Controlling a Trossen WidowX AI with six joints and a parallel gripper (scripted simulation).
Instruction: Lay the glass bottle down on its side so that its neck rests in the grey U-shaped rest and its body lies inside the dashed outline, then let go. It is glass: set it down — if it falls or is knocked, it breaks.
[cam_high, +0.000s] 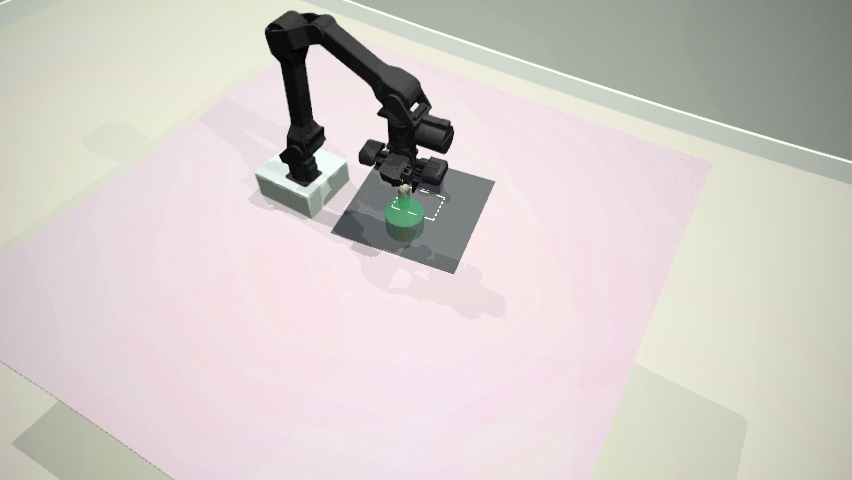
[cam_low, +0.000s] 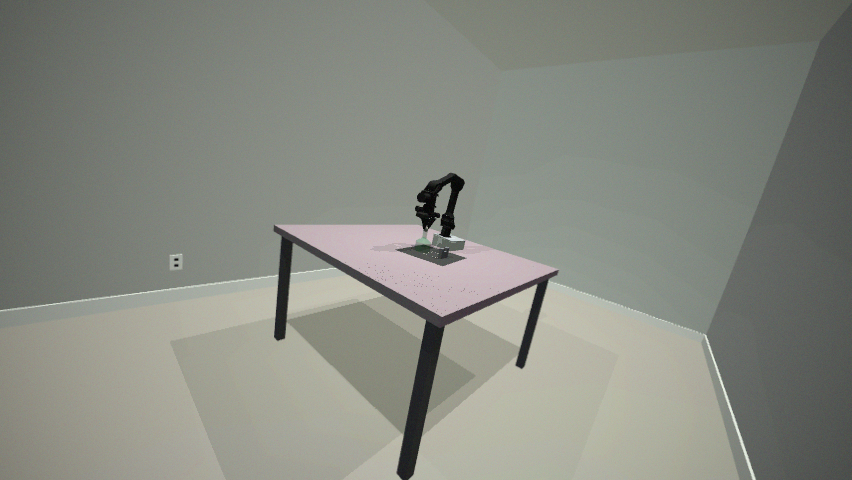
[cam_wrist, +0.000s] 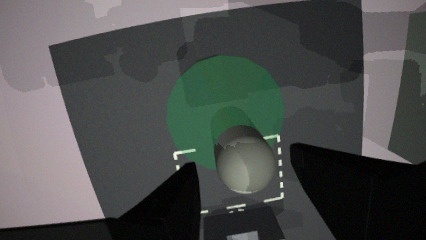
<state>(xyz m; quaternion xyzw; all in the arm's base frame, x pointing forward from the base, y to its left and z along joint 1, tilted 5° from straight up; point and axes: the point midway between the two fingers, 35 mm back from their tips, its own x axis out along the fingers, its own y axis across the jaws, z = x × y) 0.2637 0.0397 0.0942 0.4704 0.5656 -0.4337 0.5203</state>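
The green glass bottle lies 50 mm below my gripper tip. Round my gripper tip: dark mat: 10 mm behind, 70 mm to the left, 140 mm below.
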